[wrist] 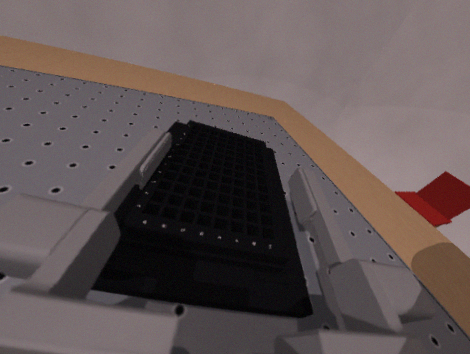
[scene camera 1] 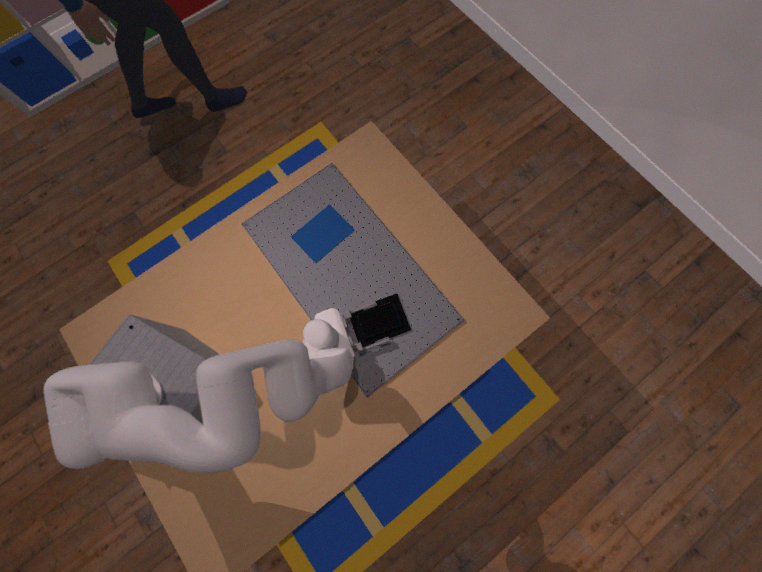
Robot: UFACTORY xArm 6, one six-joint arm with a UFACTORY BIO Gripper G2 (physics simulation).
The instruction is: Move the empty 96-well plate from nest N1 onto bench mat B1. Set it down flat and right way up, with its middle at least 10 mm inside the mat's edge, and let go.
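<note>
The black 96-well plate sits flat and right way up in the black nest N1, whose front part shows in the wrist view. My gripper is partly open, with one finger along each long side of the plate. In the wrist view the left finger overlaps the plate's left edge, and whether it touches is unclear; a gap shows between the right finger and the plate. Bench mat B1, a blue rectangle, lies farther up the board in the scene view and does not show in the wrist view.
The grey perforated board lies on the tan table. The grey block stands at the arm's base. A person stands on the floor beyond the table, near coloured bins.
</note>
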